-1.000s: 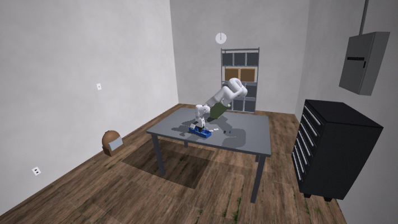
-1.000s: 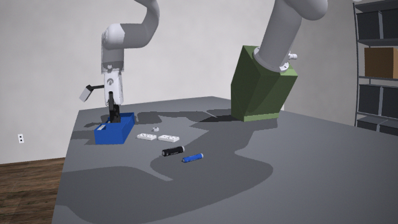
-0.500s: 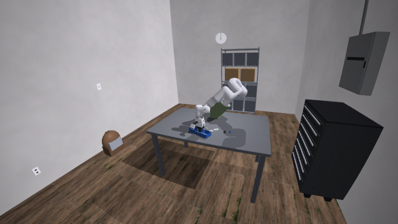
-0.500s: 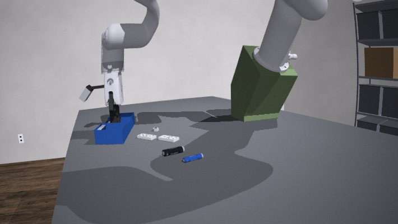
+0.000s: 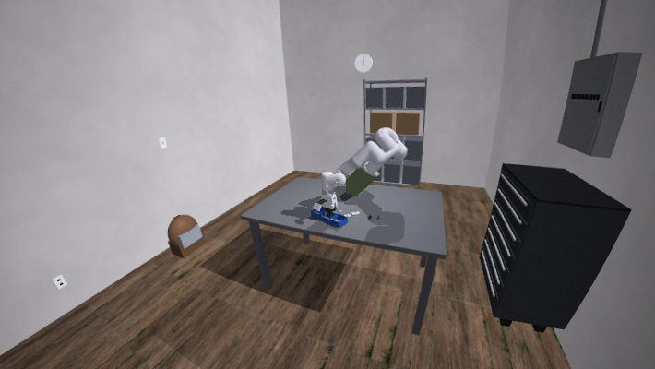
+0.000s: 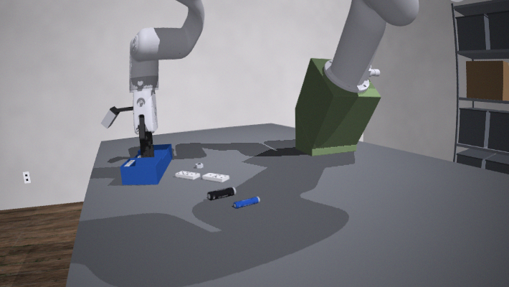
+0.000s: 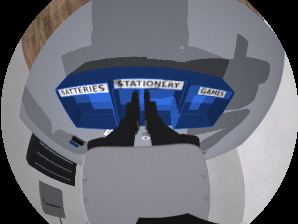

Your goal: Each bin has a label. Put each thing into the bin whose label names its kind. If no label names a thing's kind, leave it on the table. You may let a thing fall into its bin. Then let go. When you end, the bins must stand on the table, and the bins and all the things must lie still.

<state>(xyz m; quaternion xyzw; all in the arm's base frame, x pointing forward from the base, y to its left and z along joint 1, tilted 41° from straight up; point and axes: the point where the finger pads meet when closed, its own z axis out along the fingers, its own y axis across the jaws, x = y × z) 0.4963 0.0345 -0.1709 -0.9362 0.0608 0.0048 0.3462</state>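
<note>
My gripper is now 10 mm to the left of the blue bin and 20 mm above it. The rest, counted from my hand: white dotted piece: 150 mm behind, 120 mm to the left, 40 mm below; small nut: 130 mm behind, 10 mm to the left, 40 mm below; white domino: 90 mm behind, 80 mm to the left, 40 mm below.
</note>
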